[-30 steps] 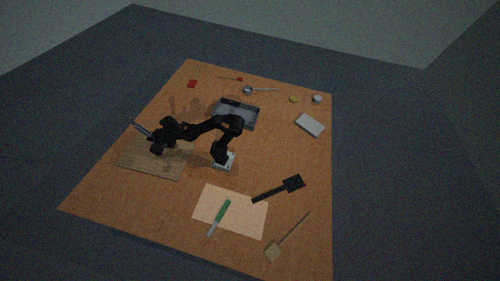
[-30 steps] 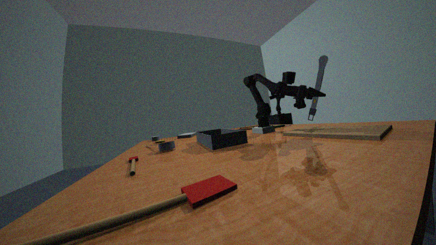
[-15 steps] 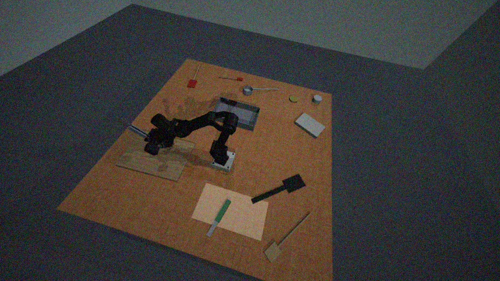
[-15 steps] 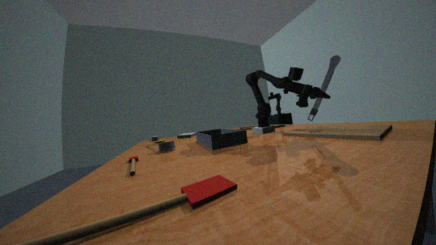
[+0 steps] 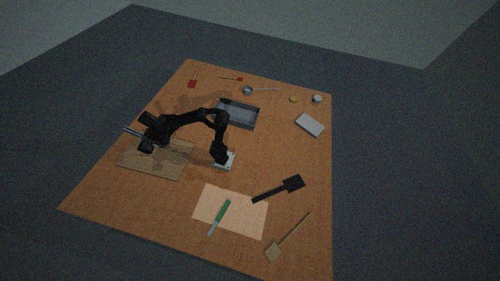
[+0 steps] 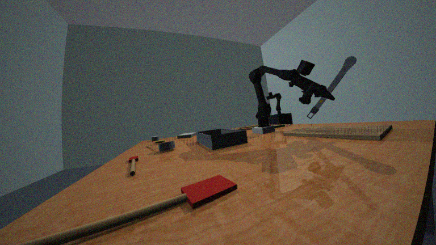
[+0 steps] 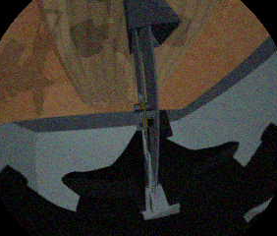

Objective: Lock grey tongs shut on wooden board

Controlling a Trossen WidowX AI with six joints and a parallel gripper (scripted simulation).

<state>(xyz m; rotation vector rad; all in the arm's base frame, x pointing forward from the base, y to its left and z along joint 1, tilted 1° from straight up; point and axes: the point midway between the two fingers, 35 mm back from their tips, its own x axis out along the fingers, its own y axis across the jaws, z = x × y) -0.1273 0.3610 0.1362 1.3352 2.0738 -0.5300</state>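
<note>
Now: the wooden board 140 mm below my gripper tip, 30 mm to the right of it and 10 mm ahead of it. Also, from my gripper tip: red spatula 680 mm ahead, 180 mm to the left, 140 mm below; roasting tin 490 mm ahead, 300 mm to the right, 120 mm below; black spatula 760 mm to the right, 150 mm below, 150 mm ahead.
</note>
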